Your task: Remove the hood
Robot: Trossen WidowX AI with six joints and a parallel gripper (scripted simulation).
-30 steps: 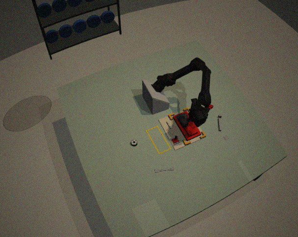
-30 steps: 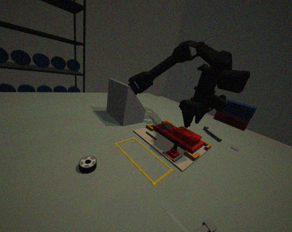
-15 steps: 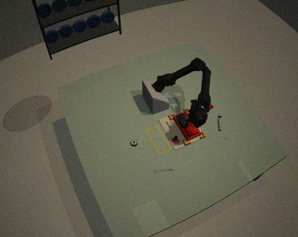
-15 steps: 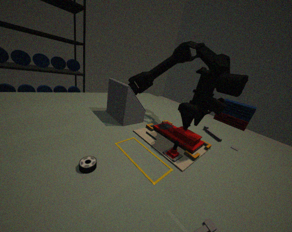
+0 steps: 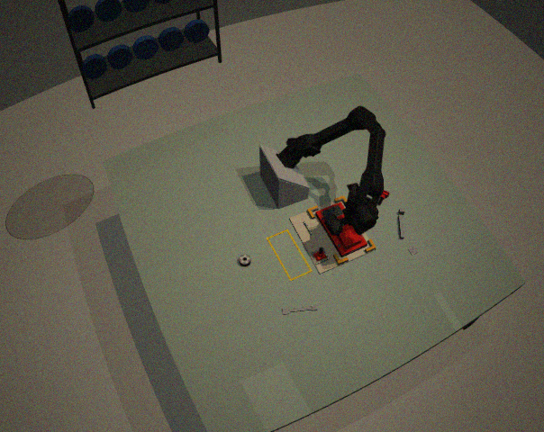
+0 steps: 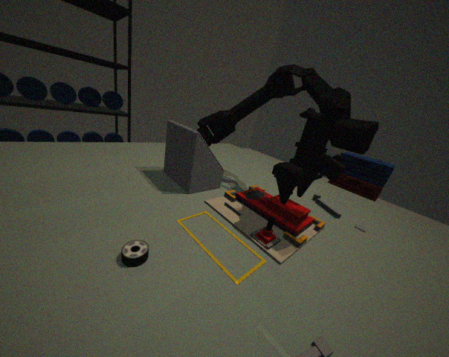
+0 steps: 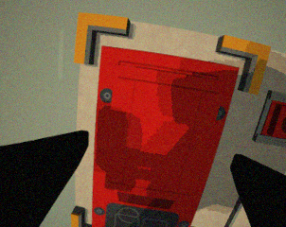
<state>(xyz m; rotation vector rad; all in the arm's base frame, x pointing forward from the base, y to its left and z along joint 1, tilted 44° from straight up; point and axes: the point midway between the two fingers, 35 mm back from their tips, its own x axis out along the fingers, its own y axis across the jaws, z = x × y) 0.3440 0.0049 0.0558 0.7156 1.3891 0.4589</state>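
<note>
My gripper tip is 30 mm above the red hood. Round my gripper tip: beige base plate (50 mm below, 40 mm behind, 20 mm to the right); then white wheel (350 mm to the right, 120 mm behind, 60 mm below); then grey wrench (290 mm to the right, 140 mm ahead, 60 mm below).
</note>
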